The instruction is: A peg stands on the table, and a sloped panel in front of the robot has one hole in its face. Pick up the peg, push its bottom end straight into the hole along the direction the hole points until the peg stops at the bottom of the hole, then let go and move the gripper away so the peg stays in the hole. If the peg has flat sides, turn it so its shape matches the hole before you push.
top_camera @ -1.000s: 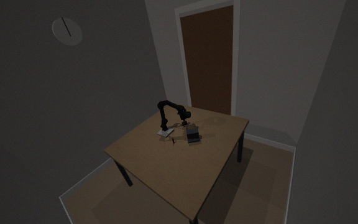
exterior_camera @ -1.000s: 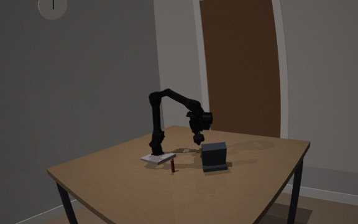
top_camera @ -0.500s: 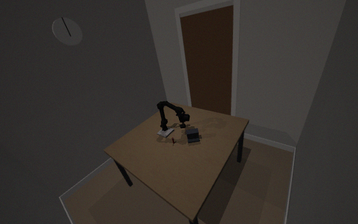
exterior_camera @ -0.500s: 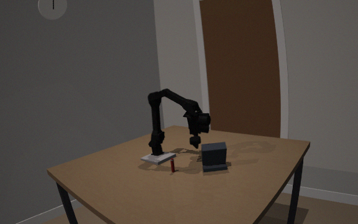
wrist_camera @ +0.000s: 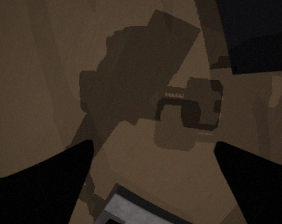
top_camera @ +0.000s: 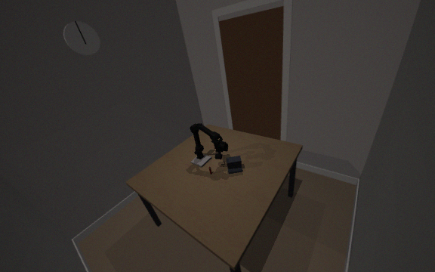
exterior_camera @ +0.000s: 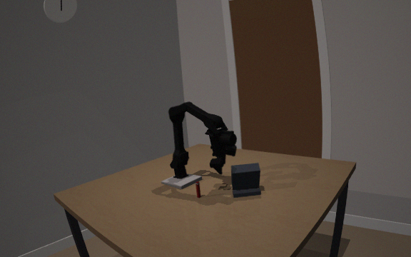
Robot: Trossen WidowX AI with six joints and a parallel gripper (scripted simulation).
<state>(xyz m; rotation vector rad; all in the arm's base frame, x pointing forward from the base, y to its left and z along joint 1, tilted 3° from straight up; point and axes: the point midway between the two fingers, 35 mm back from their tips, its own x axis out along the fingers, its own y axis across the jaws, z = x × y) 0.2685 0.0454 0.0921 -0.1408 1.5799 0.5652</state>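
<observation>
My gripper tip is now 18 cm to the left of the red peg and 3 cm above it. From my gripper tip the other things lie so: dark sloped panel block 15 cm ahead, 2 cm to the right, 1 cm below.
</observation>
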